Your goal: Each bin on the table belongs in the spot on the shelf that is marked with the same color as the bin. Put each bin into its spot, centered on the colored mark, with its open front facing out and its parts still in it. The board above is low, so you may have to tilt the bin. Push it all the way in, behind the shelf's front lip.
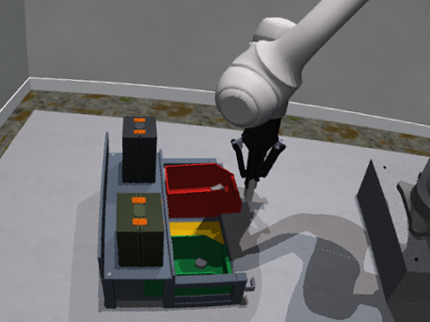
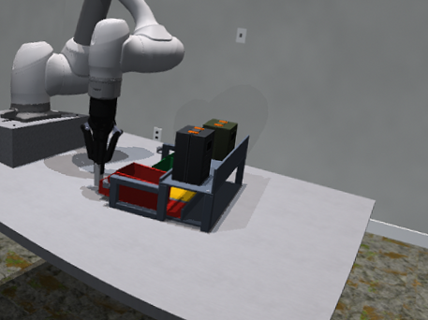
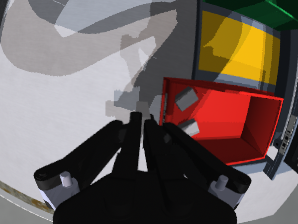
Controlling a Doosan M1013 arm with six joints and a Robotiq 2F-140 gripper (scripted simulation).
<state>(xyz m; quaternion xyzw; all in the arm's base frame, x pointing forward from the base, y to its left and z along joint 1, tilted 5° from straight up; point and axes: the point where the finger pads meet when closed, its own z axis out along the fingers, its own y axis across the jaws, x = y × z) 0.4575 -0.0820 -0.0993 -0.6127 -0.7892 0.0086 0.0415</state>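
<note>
Right now the red bin is 110 mm ahead of my hand and 30 mm to the left of it. The rest, counted from my hand: green bin: 260 mm to the left, 110 mm ahead, 10 mm below.
</note>
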